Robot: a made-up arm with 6 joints. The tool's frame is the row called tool.
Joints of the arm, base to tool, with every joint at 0 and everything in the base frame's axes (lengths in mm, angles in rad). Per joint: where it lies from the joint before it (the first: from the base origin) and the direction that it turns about. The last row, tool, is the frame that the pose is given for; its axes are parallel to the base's.
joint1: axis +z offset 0 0 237
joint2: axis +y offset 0 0 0
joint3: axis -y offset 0 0 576.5
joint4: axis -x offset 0 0 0
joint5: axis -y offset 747.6 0 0
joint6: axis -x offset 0 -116.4 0
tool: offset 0 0 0
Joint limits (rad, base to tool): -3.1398..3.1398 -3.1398..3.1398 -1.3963..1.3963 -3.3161..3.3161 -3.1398..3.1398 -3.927..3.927
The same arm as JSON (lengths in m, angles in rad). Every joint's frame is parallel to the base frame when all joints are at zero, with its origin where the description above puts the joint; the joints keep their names.
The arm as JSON. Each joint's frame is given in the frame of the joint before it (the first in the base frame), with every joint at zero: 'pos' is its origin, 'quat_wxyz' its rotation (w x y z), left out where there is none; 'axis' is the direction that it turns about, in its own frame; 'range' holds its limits. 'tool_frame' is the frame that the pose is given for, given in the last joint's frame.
{"length_unit": "m", "angle_unit": "rad", "joints": [{"joint": "joint1", "pos": [0.0, 0.0, 0.237], "axis": "+z", "range": [-3.1398, 3.1398]}, {"joint": "joint2", "pos": [0.0, 0.0, 0.0], "axis": "+y", "range": [-3.1398, 3.1398]}, {"joint": "joint3", "pos": [0.0, 0.0, 0.5765], "axis": "-y", "range": [-1.3963, 1.3963]}, {"joint": "joint4", "pos": [0.0, 0.0, 0.0], "axis": "-x", "range": [-3.3161, 3.3161]}, {"joint": "joint5", "pos": [0.7476, 0.0, 0.0], "axis": "-y", "range": [-3.1398, 3.1398]}, {"joint": "joint6", "pos": [0.0, -0.1164, 0.0], "axis": "-x", "range": [-3.927, 3.927]}], "tool_frame": {"pos": [0.0, 0.0, 0.0]}}
